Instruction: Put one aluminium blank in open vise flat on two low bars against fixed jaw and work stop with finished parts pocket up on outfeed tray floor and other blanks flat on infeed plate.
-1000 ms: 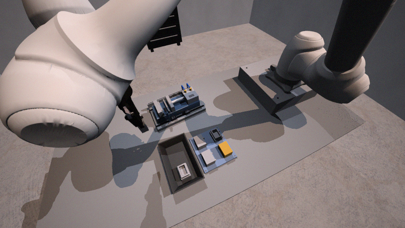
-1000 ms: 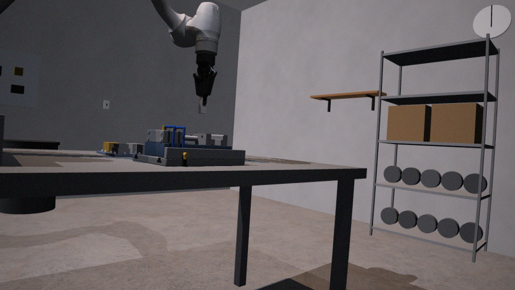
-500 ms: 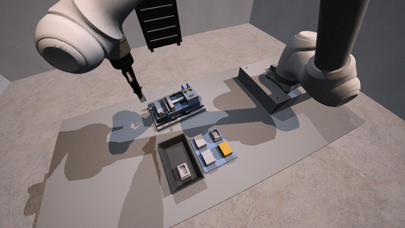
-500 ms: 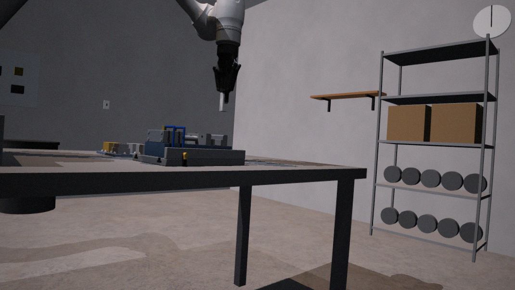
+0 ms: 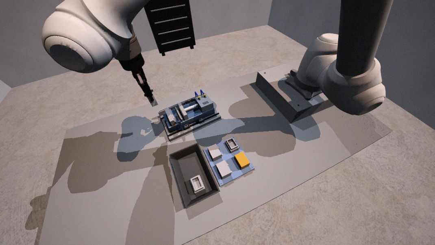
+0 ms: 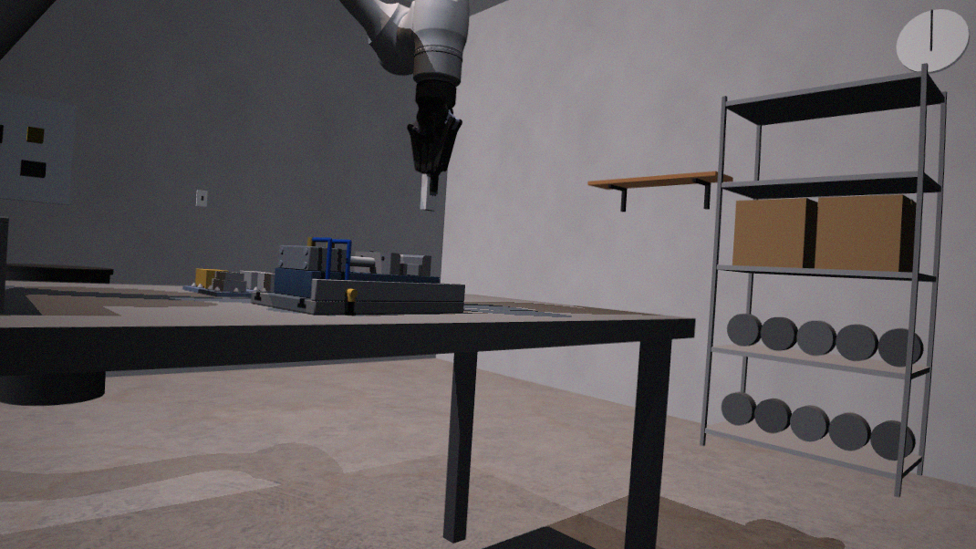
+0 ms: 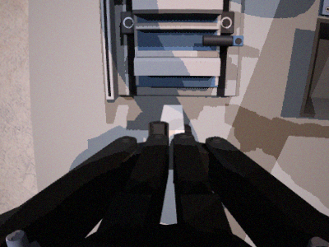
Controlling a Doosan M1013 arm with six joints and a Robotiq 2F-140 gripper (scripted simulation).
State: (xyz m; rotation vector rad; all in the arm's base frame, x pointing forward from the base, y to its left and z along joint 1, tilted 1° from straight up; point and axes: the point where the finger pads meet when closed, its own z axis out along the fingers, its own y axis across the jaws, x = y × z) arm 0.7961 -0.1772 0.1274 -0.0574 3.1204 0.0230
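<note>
My hand is 210 mm past the infeed plate, 310 mm to the right of it and 210 mm above it. Round my hand: work stop (70 mm behind, 50 mm to the left, 120 mm below); piston rod (160 mm behind, 140 mm below); vise (140 mm behind, 170 mm below).
</note>
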